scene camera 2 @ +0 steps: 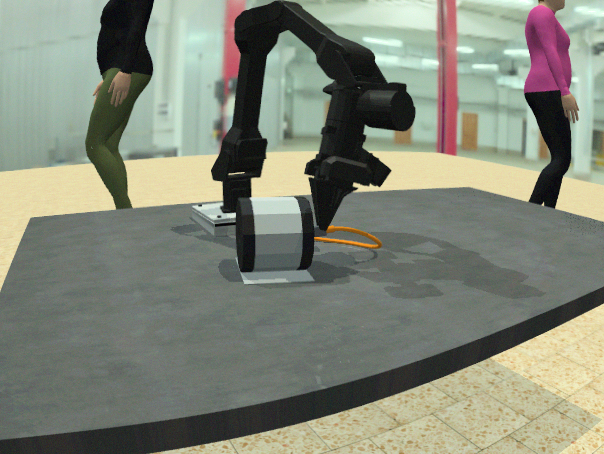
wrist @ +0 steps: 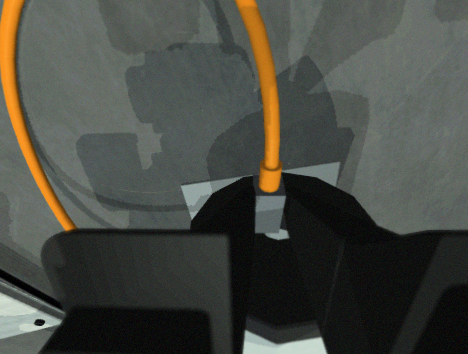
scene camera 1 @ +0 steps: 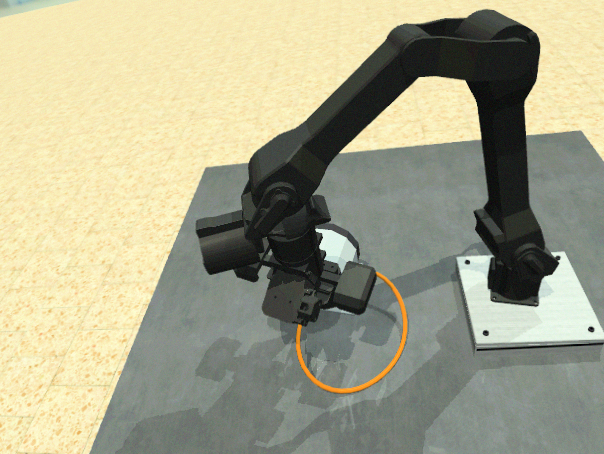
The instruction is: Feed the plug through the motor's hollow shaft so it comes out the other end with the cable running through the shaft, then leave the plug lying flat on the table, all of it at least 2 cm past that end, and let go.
Labels:
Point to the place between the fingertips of the gripper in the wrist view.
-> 268,195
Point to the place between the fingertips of the gripper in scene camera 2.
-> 321,229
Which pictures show the gripper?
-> Scene camera 2, the wrist view and scene camera 1: all of them.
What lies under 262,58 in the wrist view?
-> An orange cable.

